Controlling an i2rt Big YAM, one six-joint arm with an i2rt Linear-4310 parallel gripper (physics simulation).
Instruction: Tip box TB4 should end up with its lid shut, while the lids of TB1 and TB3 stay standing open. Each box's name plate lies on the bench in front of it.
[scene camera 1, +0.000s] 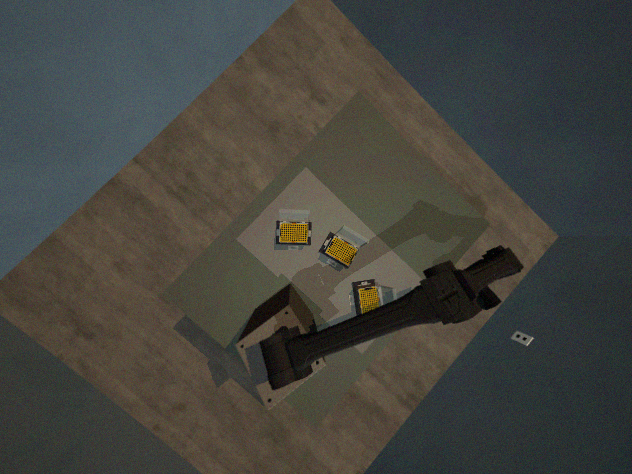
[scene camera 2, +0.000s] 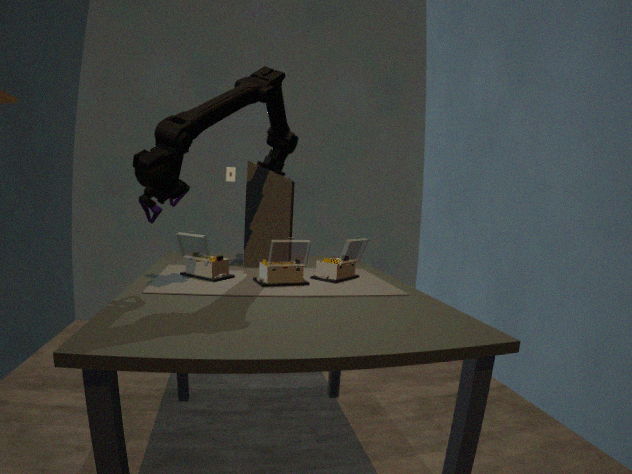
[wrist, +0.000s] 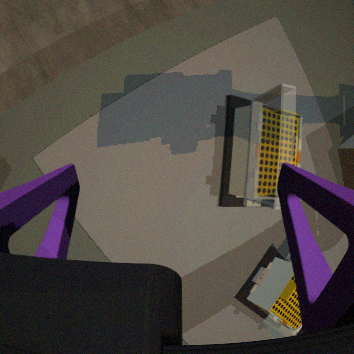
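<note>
The gripper (scene camera 2: 161, 213), (wrist: 177, 174) is visible in the scene. A pale mat (scene camera 1: 329, 287), (scene camera 2: 169, 281), (wrist: 148, 164) can be seen as well.
</note>
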